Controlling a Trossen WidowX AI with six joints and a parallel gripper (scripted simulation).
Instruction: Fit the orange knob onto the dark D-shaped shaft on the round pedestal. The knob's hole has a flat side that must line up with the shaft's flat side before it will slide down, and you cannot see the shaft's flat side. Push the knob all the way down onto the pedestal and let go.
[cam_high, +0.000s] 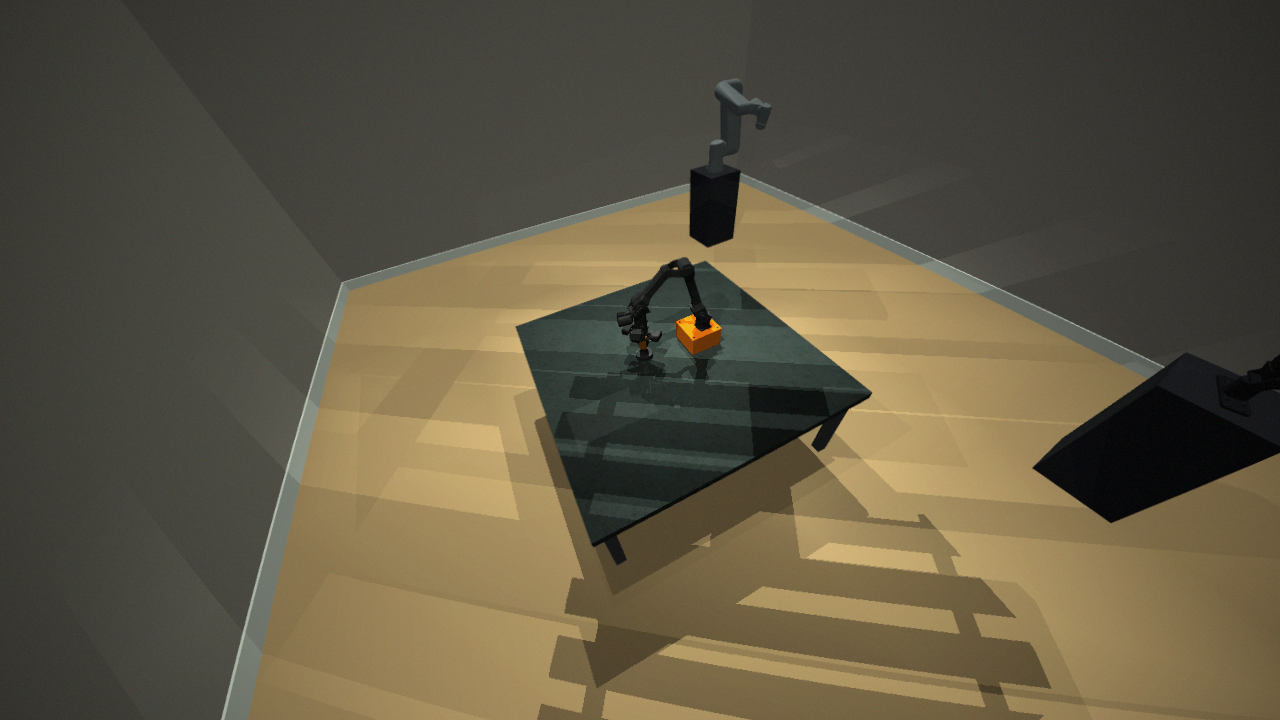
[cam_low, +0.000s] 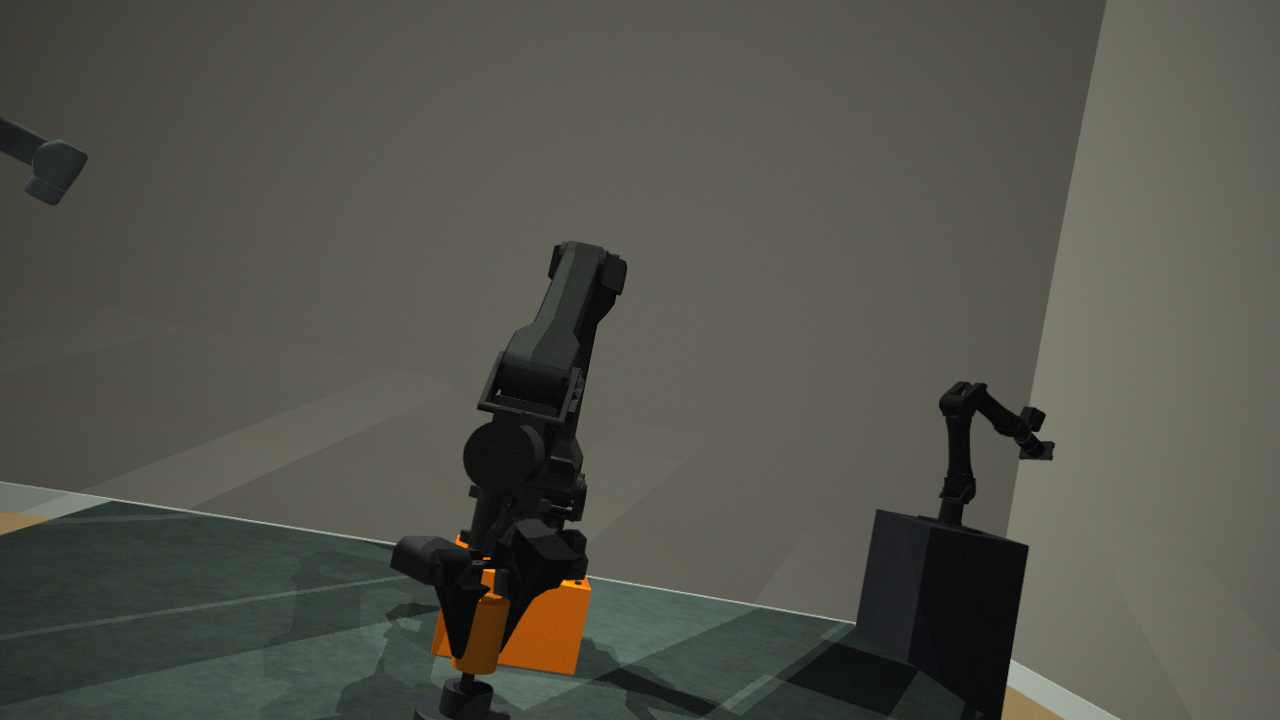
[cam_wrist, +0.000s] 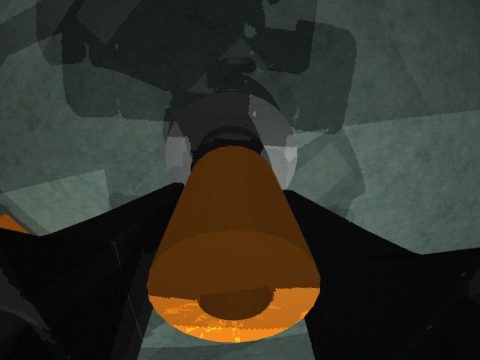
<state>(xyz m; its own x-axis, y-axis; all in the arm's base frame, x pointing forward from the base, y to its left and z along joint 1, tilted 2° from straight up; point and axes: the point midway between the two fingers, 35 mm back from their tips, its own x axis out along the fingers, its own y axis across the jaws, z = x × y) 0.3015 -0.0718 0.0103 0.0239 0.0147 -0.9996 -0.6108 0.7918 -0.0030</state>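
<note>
Now: the orange knob 2 cm above my gripper tip. Also, from my gripper tip: round dark pedestal (4 cm below).
</note>
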